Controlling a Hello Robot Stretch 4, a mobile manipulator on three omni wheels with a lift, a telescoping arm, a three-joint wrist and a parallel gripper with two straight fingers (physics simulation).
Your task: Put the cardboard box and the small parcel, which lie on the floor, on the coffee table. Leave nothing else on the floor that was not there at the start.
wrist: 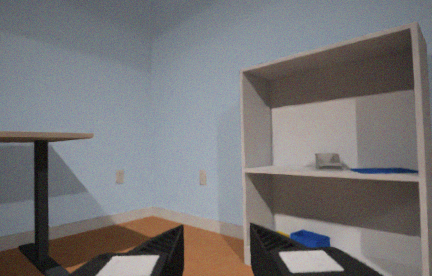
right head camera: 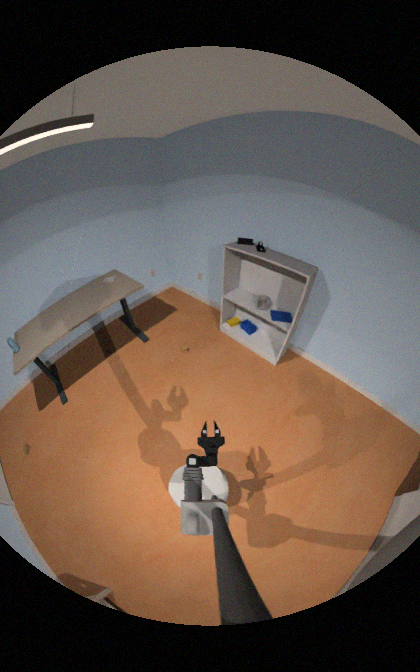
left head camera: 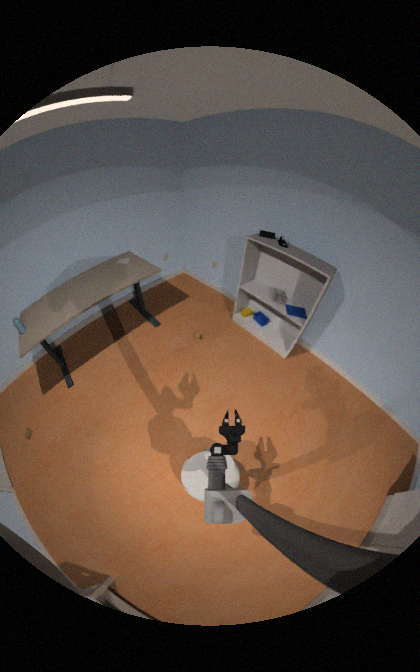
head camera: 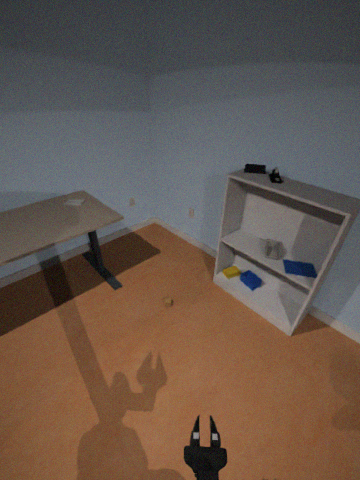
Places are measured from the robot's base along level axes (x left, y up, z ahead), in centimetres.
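Where they show: gripper, fingertip midpoint: (wrist: 217,244) (right head camera: 209,420) (head camera: 204,415).
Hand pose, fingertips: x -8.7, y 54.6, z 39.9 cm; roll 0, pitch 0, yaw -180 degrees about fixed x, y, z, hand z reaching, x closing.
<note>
After its pixels a point has its place.
A small brown box-like thing (head camera: 168,301) @(x 15.7, y 2.3, z 137.2 cm) (left head camera: 198,335) (right head camera: 185,349) @(x 15.0, y 0.7, z 135.9 cm) lies on the floor between the desk and the bookshelf. A second small brown thing (left head camera: 28,433) (right head camera: 26,449) @(x 188.6, y 1.0, z -8.8 cm) lies on the floor at the far left of both side head views. Which is the cardboard box and which the parcel is too small to tell. My gripper (head camera: 205,418) @(x -8.7, y 54.6, z 39.8 cm) (left head camera: 232,413) (right head camera: 210,425) @(x -8.7, y 54.6, z 39.8 cm) (wrist: 217,244) @(x -8.7, y 54.6, z 39.8 cm) is open, its fingers apart with nothing between them, well away from both things. A pale furniture corner, perhaps the coffee table, shows at the lower left of the side head views.
A long desk (head camera: 50,220) @(x 106.9, y 69.3, z 150.1 cm) (left head camera: 90,290) (right head camera: 75,310) @(x 116.9, y 69.3, z 126.4 cm) with dark legs stands along the left wall. A grey bookshelf (head camera: 300,187) @(x -68.5, y 103.3, z 148.8 cm) (left head camera: 295,252) (right head camera: 275,257) @(x -64.1, y 103.3, z 142.8 cm) (wrist: 423,150) @(x -81.0, y 57.8, z 113.5 cm) stands against the right wall, with blue and yellow items on its shelves. Pale furniture (left head camera: 395,520) stands at the lower right.
</note>
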